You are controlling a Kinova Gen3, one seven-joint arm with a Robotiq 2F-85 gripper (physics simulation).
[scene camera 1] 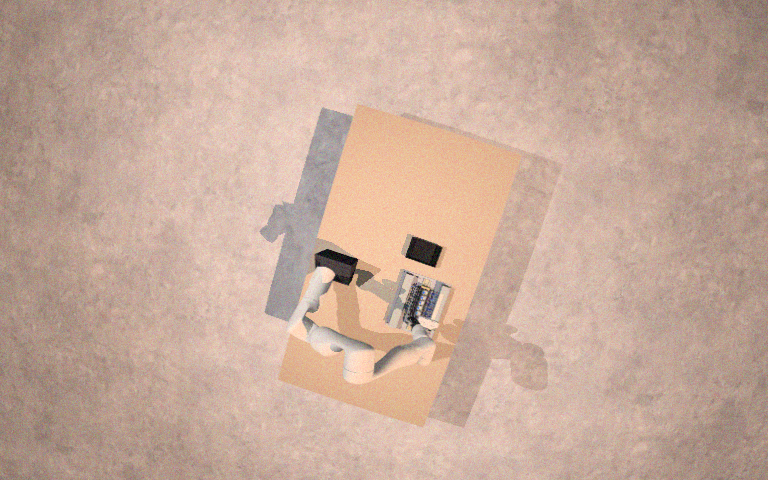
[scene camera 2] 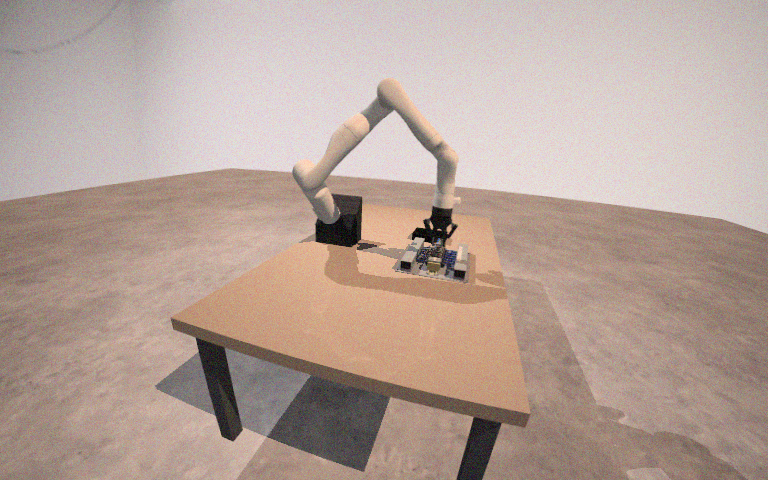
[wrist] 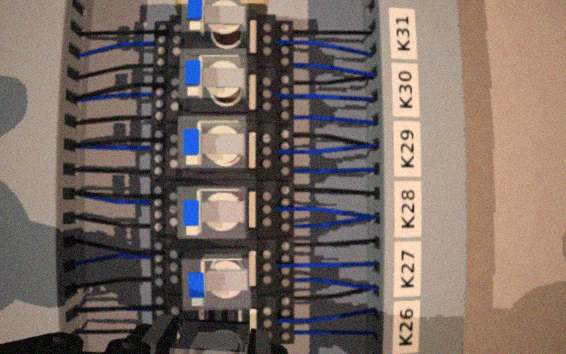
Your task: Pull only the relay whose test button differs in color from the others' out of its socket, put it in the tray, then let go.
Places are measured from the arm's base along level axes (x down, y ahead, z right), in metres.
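Pixels of known places: gripper, fingertip midpoint: [scene camera 1: 416, 318] [scene camera 2: 437, 246] [wrist: 211, 346]; arm's base, link origin: [scene camera 1: 326, 272] [scene camera 2: 330, 215].
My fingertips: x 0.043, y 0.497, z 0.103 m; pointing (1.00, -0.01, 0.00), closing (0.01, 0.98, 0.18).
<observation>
Ahead of a thing's pixels: the offset from my fingertips to its top centre. "spot": to the spot under its first point. Level surfaces: height alone.
A row of relays on the wired panel [scene camera 1: 395, 301] [scene camera 2: 399, 270] runs up the wrist view. Several have blue test buttons, such as the relay beside label K28 @[spot: dx +0.012, dy +0.001, dz -0.051 m] [wrist: 212, 212]. The relay near K27 @[dx +0.010, dy +0.001, dz -0.022 m] [wrist: 215, 285] also has a blue button; it sits a little askew, with dark slots or pins below it. My gripper [scene camera 2: 438, 242] [wrist: 212, 345] is shut on a clear-topped relay @[spot: dx -0.009, dy +0.002, dz -0.005 m] [wrist: 215, 342] at the bottom edge, near label K26. Its button is hidden, and I cannot tell how much of it is clear of its socket. The black tray @[dx +0.045, dy -0.061, dz -0.328 m] [scene camera 1: 423, 250] [scene camera 2: 421, 233] stands beyond the panel.
Grey wire ducts @[dx +0.037, dy +0.099, dz -0.043 m] [wrist: 435, 210] flank the relay row, with black and blue wires running to the sockets. A black box [scene camera 1: 335, 263] [scene camera 2: 346, 223] stands at the arm's base on the wooden table @[dx +0.080 m] [scene camera 1: 424, 175] [scene camera 2: 339, 316]. The arm covers the panel's near end in the overhead view.
</observation>
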